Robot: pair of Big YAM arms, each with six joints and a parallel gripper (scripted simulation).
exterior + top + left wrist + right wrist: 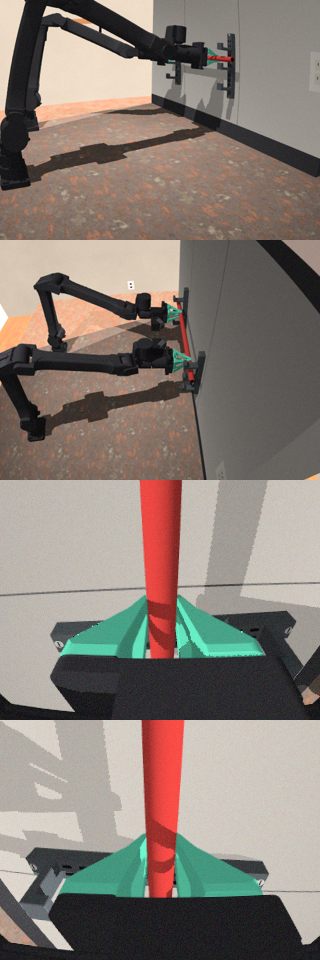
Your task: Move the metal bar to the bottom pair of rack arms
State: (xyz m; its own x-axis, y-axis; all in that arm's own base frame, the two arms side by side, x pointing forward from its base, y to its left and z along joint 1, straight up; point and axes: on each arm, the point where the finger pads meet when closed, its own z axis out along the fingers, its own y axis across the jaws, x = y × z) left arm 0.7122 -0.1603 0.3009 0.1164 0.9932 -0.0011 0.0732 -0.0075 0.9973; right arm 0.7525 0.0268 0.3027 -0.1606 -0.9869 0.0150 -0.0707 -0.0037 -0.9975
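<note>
Right now the red metal bar is 15 cm to the right of my left hand. Round my left hand: grey wall 20 cm ahead, 19 cm to the right, 15 cm above; then dark baseboard 5 cm ahead, 19 cm to the right, 27 cm below.
Right now my right hand is 150 mm to the right of the red metal bar. Round my right hand: grey wall: 190 mm ahead, 150 mm above, 110 mm to the left; then dark baseboard: 270 mm below, 110 mm to the left, 40 mm ahead.
</note>
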